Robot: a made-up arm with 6 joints.
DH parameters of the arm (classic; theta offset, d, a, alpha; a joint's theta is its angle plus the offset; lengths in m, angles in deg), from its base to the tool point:
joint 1: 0 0.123 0 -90
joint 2: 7.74 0 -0.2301 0
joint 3: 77.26 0 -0.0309 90
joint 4: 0 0.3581 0 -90
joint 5: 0 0 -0.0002 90
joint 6: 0 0.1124 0 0
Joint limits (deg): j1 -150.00..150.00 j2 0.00..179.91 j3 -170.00..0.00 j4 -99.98..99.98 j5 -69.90..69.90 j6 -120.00..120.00
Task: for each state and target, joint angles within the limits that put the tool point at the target. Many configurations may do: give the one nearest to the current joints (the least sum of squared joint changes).
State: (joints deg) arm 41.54 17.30 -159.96 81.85 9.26 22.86
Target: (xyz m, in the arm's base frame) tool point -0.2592 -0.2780 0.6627
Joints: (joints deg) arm 51.74 20.08 -124.13 78.65 16.65 22.86
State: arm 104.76 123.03 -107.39 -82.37 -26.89 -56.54
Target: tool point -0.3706 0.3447 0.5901
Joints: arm 133.22 116.51 -143.28 -78.69 -17.87 -56.54
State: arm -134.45 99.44 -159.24 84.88 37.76 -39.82
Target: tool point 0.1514 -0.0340 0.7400
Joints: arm -149.93 76.09 -170.00 88.43 69.65 -39.82
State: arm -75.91 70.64 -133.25 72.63 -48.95 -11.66
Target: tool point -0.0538 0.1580 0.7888
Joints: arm -89.83 60.79 -148.50 67.88 -30.70 -11.66
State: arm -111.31 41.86 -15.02 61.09 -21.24 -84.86
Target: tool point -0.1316 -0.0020 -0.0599
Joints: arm -134.15 86.57 0.00 99.98 -57.09 -84.86
